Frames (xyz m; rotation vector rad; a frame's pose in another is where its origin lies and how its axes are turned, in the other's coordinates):
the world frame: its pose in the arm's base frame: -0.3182 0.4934 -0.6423 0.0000 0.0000 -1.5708
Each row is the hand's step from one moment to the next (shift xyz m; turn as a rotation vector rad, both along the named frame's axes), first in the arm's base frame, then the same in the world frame.
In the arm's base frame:
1: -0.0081 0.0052 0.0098 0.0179 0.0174 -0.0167
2: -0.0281 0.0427 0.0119 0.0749 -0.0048 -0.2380
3: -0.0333 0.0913 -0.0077 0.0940 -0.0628 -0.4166
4: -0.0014 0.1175 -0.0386 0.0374 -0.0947 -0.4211
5: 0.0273 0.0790 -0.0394 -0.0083 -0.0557 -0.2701
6: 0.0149 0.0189 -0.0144 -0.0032 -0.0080 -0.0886
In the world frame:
1: -0.0052 -0.0081 0.0098 -0.0174 0.0179 -0.0167
2: -0.0427 -0.0281 0.0119 0.0048 0.0749 -0.2380
3: -0.0913 -0.0333 -0.0077 0.0628 0.0940 -0.4166
4: -0.1175 -0.0014 -0.0386 0.0947 0.0374 -0.4211
5: -0.0790 0.0273 -0.0394 0.0557 -0.0083 -0.2701
6: -0.0189 0.0149 -0.0144 0.0080 -0.0032 -0.0886

